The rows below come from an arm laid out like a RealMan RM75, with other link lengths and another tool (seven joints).
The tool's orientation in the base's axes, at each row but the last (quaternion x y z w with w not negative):
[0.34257, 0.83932, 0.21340, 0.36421]
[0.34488, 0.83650, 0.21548, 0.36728]
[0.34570, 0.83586, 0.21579, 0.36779]
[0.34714, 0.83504, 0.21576, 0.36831]
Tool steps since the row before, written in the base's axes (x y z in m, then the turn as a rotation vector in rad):
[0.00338, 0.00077, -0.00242, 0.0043, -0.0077, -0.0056]
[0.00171, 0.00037, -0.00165, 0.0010, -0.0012, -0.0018]
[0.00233, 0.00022, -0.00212, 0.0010, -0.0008, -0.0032]
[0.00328, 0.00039, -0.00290, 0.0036, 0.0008, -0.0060]
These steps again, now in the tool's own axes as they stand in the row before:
[0.00000, 0.00047, 0.00420, -0.0052, -0.0068, 0.0060]
[0.00020, -0.00005, 0.00240, -0.0005, -0.0015, 0.0018]
[0.00001, -0.00018, 0.00315, 0.0004, -0.0021, 0.0027]
[0.00004, -0.00015, 0.00439, 0.0016, -0.0016, 0.0067]

